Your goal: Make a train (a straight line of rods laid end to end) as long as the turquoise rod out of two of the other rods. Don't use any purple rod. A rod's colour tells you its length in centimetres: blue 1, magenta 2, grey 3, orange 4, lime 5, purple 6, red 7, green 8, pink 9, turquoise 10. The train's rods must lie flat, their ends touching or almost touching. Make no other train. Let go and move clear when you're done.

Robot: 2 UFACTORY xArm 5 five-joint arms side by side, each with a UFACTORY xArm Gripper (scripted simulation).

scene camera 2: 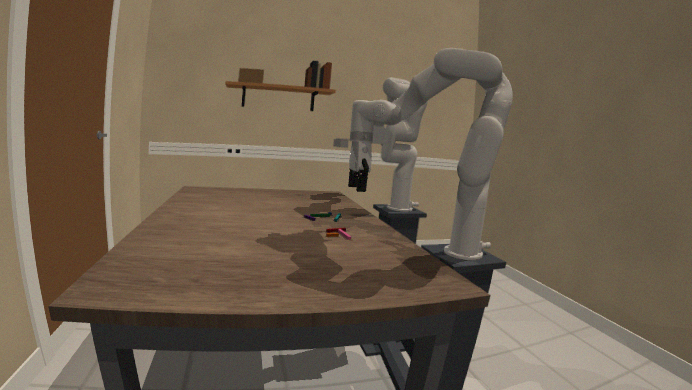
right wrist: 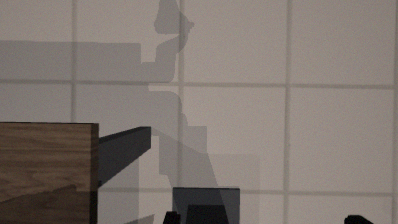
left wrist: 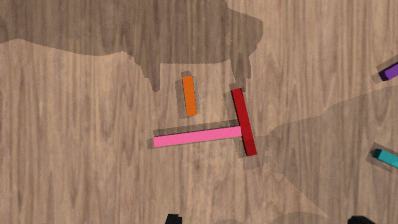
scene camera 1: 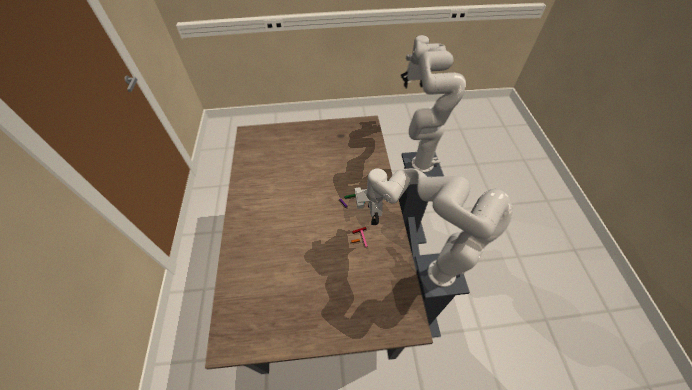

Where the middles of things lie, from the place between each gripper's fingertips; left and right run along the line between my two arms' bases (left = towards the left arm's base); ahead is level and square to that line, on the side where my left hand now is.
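Pink rod (left wrist: 234, 131): 40 mm ahead of my left hand (scene camera 2: 356, 189), 40 mm to the left of it and 150 mm below it. Red rod (left wrist: 237, 94): 60 mm ahead of my left hand and 150 mm below it.
Pink rod, measured from my right hand: 880 mm to the left, 310 mm ahead, 240 mm below. Red rod, measured from my right hand: 830 mm to the left, 330 mm ahead, 240 mm below.
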